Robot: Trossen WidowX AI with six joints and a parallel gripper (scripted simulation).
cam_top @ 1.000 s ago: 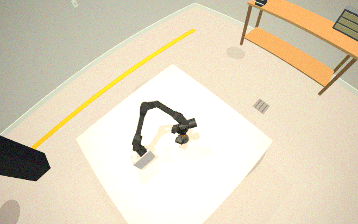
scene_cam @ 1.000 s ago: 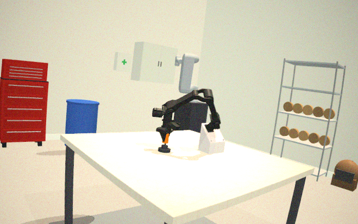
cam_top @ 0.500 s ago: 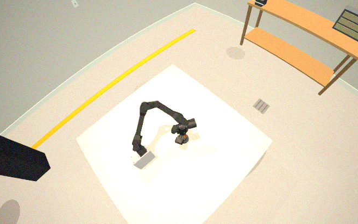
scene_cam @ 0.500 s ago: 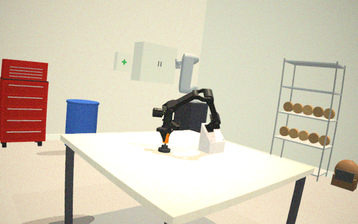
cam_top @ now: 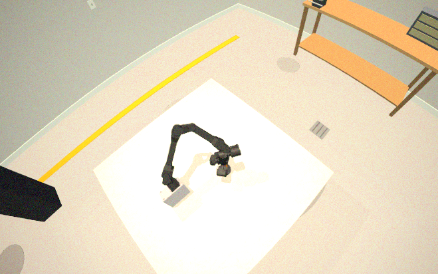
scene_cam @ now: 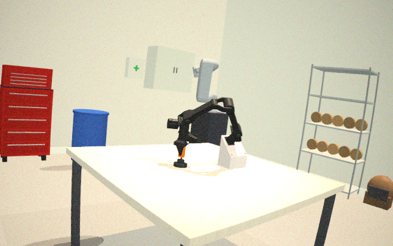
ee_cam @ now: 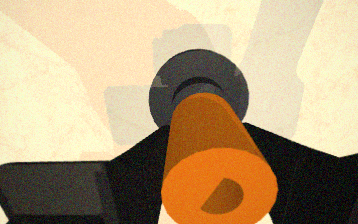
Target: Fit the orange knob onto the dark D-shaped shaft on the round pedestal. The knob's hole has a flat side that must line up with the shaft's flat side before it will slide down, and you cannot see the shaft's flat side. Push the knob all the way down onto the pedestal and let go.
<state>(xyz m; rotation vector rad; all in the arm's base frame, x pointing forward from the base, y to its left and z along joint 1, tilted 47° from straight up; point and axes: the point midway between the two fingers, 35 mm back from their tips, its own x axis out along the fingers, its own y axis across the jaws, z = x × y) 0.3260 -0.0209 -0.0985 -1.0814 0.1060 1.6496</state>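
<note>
My gripper tip is 20 mm below the orange knob. The rest, counted from my gripper tip: dark shaft 40 mm below.
</note>
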